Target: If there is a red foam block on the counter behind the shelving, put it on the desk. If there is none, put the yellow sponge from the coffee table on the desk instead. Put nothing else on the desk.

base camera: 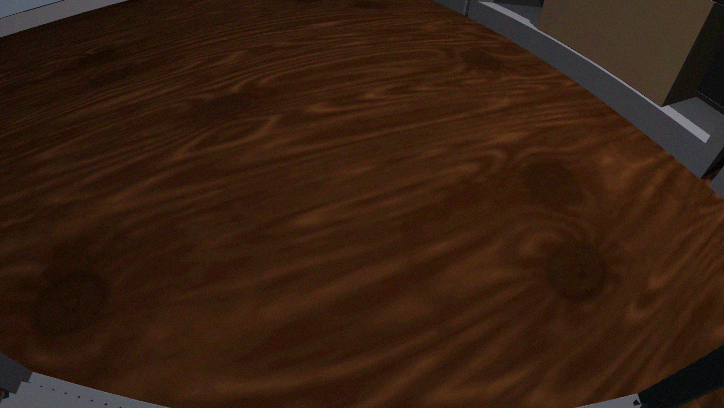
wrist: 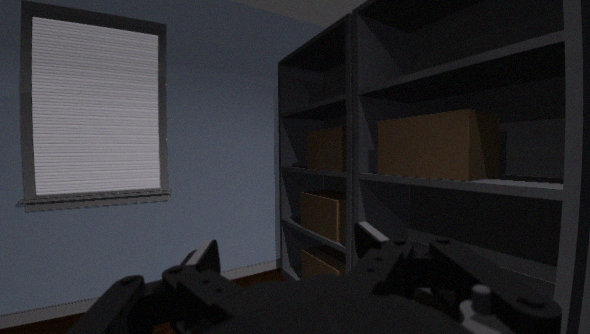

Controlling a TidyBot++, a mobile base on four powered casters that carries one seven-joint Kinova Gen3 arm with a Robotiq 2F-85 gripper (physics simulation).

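Places are measured from the arm's base along level axes (x right, y ahead, z up), in metres.
Where they show: gripper, fingertip midpoint: point(wrist: 288, 246).
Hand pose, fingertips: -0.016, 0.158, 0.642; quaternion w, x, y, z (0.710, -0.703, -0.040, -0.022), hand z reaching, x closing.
Observation:
Each offset is from my fingertips to the top centre of the thing, as dx, dy, dz. "*": to the spot under its first point. Level surfaces: height alone.
My gripper point(wrist: 288, 246) is open, with its two fingers wide apart and no object between them in the wrist view. The shelving point(wrist: 352, 150) point(base camera: 567, 58) is dark grey. It stands on the right in the wrist view, and its bottom edge shows at the upper right in the base camera view. A red foam block, the counter, the yellow sponge, the coffee table and the desk do not show in either view.
Brown boxes stand on the shelves, among them a large box {+0.725, +0.977, +0.222} point(wrist: 425, 145) and a smaller one {+0.379, +1.664, -0.236} point(wrist: 320, 215); a box {* +0.680, +0.743, -0.884} point(base camera: 618, 45) shows low in the base camera view. A blue wall point(wrist: 220, 150) with a blind-covered window point(wrist: 95, 107) is on the left. Wooden floor {dz -1.039} point(base camera: 329, 202) lies before the base.

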